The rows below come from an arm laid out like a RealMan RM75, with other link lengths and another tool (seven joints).
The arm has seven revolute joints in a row. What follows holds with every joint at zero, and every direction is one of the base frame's.
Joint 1 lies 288.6 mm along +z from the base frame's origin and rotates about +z.
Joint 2 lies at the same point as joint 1 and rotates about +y.
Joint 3 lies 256 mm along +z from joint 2 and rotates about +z.
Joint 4 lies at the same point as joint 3 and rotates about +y.
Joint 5 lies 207.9 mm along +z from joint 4 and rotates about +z.
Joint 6 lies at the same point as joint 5 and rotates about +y.
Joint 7 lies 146.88 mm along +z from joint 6 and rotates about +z.
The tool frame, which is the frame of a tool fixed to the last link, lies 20 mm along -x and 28 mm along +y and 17 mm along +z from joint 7; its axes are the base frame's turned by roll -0.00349, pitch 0 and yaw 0.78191 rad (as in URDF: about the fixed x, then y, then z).
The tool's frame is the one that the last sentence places.
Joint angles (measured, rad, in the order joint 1, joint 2, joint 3, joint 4, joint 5, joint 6, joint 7), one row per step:
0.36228 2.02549 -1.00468 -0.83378 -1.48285 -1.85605 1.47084
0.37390 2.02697 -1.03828 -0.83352 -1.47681 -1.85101 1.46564
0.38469 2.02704 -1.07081 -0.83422 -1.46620 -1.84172 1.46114
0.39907 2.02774 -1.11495 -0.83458 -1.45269 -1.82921 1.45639
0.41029 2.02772 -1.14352 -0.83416 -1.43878 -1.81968 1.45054
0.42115 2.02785 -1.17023 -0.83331 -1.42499 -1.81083 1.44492
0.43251 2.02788 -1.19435 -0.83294 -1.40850 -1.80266 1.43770
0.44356 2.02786 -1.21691 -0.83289 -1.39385 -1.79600 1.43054
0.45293 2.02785 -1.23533 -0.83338 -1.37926 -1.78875 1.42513
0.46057 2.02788 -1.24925 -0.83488 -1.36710 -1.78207 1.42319
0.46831 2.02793 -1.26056 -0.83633 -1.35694 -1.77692 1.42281
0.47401 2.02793 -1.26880 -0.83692 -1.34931 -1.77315 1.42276
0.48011 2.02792 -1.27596 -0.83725 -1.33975 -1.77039 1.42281
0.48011 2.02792 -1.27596 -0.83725 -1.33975 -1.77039 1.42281
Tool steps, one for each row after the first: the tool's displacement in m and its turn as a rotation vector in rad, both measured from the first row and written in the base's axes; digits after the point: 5 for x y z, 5 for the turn. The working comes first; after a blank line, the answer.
Tool pose at each row, in the base's axes (x y z in m, rotation vector in rad; the steps are taken from these numbers as rounded here):
0.18335 0.26093 0.09263 2.29322 -1.35465 -1.08439
0.17809 0.26090 0.08722 2.29649 -1.32733 -1.05245
0.17303 0.26159 0.08278 2.30103 -1.30303 -1.02893
0.16633 0.26205 0.07646 2.30434 -1.27279 -0.99593
0.16132 0.26284 0.07289 2.30774 -1.24794 -0.98196
0.15653 0.26349 0.06955 2.30988 -1.22449 -0.96989
0.15146 0.26434 0.06700 2.31262 -1.19760 -0.96434
0.14667 0.26488 0.06461 2.31535 -1.17101 -0.95760
0.14239 0.26568 0.06289 2.31715 -1.14955 -0.95598
0.13872 0.26659 0.06176 2.31770 -1.13438 -0.95576
0.13524 0.26749 0.06092 2.31747 -1.12091 -0.95482
0.13273 0.26813 0.06032 2.31662 -1.11183 -0.95426
0.12999 0.26887 0.06015 2.31432 -1.10153 -0.95675
0.12999 0.26887 0.06015 2.31432 -1.10153 -0.95675

-0.00526 -0.00003 -0.00541 -0.01895 -0.00640 0.02654
-0.01032 0.00066 -0.00985 -0.03156 -0.01146 0.04919
-0.01702 0.00112 -0.01617 -0.05072 -0.01821 0.07817
-0.02203 0.00191 -0.01974 -0.05808 -0.01906 0.09917
-0.02682 0.00256 -0.02308 -0.06494 -0.01889 0.11875
-0.03189 0.00341 -0.02563 -0.06759 -0.01554 0.13942
-0.03668 0.00395 -0.02802 -0.07074 -0.01287 0.16016
-0.04096 0.00475 -0.02974 -0.07119 -0.00894 0.17605
-0.04463 0.00566 -0.03087 -0.07140 -0.00536 0.18707
-0.04811 0.00656 -0.03171 -0.07247 -0.00208 0.19702
-0.05062 0.00720 -0.03231 -0.07360 0.00058 0.20371
-0.05336 0.00794 -0.03248 -0.07396 0.00574 0.21056
-0.05336 0.00794 -0.03248 -0.07396 0.00574 0.21056

